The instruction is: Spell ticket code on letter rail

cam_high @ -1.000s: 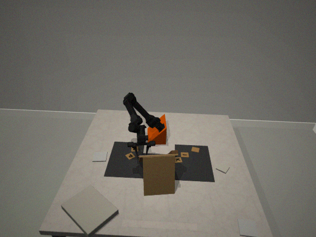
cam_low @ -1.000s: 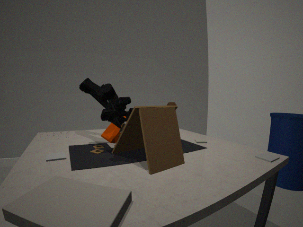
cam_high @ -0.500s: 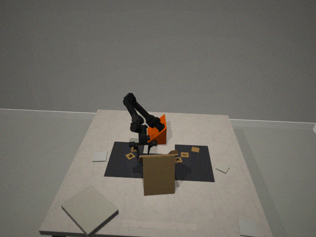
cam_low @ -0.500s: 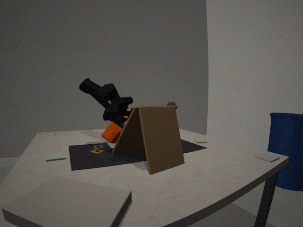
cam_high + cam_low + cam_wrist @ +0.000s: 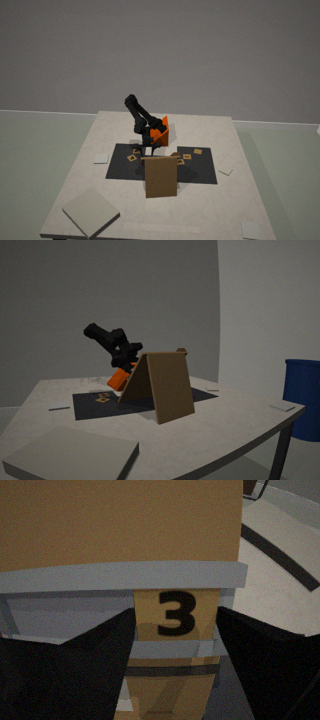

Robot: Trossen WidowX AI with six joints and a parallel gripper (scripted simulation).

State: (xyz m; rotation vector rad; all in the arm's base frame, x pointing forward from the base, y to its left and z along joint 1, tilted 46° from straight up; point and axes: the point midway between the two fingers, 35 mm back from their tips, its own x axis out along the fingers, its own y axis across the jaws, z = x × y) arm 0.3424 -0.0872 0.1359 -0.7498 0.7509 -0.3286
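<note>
Right now the white ticket is 60 mm behind my gripper tip, 90 mm to the left of it and 80 mm below it. The rest, counted from my gripper tip: tile marked p: 190 mm behind, 100 mm to the right, 160 mm below; then dark mat: 160 mm behind, 120 mm to the left, 160 mm below; then tan tile marked 3: right at my gripper tip.
</note>
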